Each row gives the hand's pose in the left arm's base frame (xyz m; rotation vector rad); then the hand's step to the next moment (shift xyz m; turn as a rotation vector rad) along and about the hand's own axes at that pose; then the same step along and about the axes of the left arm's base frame.
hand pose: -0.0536 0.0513 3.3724 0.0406 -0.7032 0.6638
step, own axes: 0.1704 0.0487 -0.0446 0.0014 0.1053 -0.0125
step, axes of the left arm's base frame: 0.0947 0.1439 0.0609 -0.0528 0.0877 -0.0279
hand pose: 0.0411 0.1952 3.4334 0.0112 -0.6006 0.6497
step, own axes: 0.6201 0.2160 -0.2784 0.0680 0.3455 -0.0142
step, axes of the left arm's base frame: 0.4147 0.5773 0.0591 -0.1469 0.3184 -0.0356
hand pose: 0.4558 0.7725 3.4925 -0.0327 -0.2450 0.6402
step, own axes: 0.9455 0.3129 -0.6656 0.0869 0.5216 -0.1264
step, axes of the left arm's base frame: 0.7055 0.8437 -0.4747 -0.2092 0.4760 -0.1590
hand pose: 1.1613 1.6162 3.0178 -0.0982 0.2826 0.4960
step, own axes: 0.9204 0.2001 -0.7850 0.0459 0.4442 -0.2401
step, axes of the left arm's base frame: 0.4870 0.4679 -1.0234 -0.2340 0.3712 -0.2539
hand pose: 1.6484 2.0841 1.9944 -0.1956 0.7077 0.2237
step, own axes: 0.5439 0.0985 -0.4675 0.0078 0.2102 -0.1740
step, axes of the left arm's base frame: 0.0853 0.0506 -0.7171 -0.1584 0.1585 -0.1559
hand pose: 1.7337 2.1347 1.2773 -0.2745 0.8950 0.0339
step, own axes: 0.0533 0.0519 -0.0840 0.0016 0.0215 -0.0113
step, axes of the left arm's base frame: -0.0383 0.0245 -0.1026 -0.0107 0.0178 -0.0127
